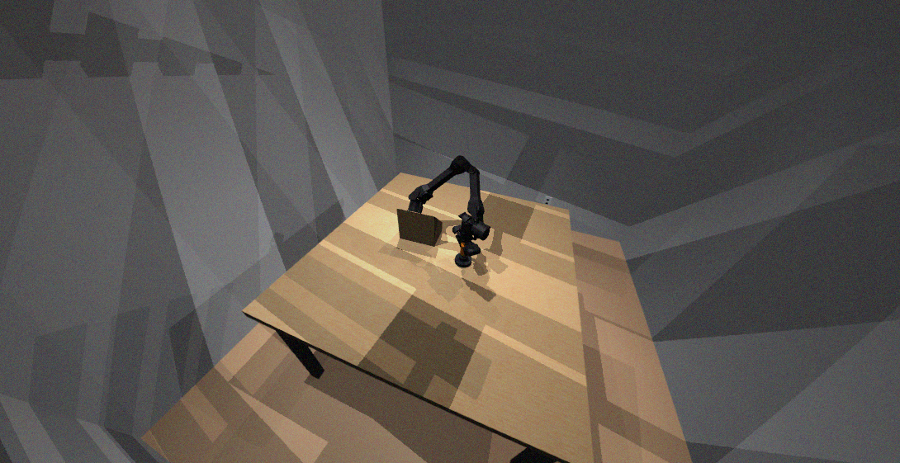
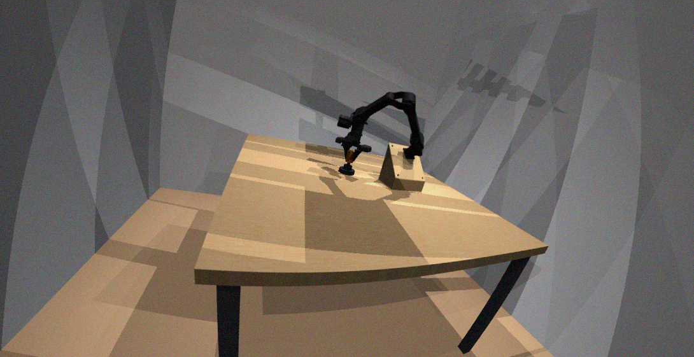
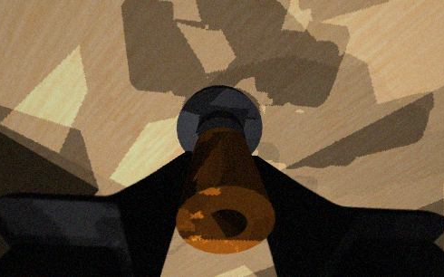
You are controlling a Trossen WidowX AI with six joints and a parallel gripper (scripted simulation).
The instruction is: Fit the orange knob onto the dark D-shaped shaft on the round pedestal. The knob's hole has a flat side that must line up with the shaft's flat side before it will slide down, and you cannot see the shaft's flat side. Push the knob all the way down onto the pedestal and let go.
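Right now my gripper tip is 20 mm below the orange knob. The rest, counted from my gripper tip: dark round pedestal (40 mm below).
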